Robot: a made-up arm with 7 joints.
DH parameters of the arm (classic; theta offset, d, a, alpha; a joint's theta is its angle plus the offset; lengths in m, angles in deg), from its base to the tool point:
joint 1: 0 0.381 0 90
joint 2: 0 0.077 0 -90
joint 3: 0 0.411 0.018 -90
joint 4: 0 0.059 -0.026 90
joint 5: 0 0.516 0 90
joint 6: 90 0.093 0.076 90
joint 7: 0 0.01 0 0
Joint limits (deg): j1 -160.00..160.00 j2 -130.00..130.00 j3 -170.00..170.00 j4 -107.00..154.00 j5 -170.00..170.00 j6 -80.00..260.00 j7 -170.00..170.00
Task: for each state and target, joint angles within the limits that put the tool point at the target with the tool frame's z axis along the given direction. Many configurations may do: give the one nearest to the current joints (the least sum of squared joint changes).
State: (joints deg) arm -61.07 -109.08 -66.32 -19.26 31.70 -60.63 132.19
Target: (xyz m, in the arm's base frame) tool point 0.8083 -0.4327 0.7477 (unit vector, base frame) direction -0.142 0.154 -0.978
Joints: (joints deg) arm -24.41 -64.98 -43.39 -7.30 53.69 -40.60 132.19
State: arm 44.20 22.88 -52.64 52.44 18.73 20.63 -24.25
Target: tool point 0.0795 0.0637 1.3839 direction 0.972 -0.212 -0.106
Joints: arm 86.75 -5.61 -64.02 3.18 -34.22 -4.30 -24.25
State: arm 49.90 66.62 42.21 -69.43 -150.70 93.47 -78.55
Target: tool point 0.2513 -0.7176 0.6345 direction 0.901 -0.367 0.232
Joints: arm 54.72 48.19 97.52 -77.38 -139.18 72.79 -78.55
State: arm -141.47 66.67 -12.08 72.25 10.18 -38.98 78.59
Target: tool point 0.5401 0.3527 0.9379 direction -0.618 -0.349 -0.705
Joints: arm -160.00 80.40 -7.03 47.53 12.75 -78.24 78.59
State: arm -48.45 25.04 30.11 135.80 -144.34 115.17 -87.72
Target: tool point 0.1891 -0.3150 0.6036 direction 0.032 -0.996 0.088
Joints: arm -82.08 28.64 6.68 134.68 -148.60 66.14 -87.72
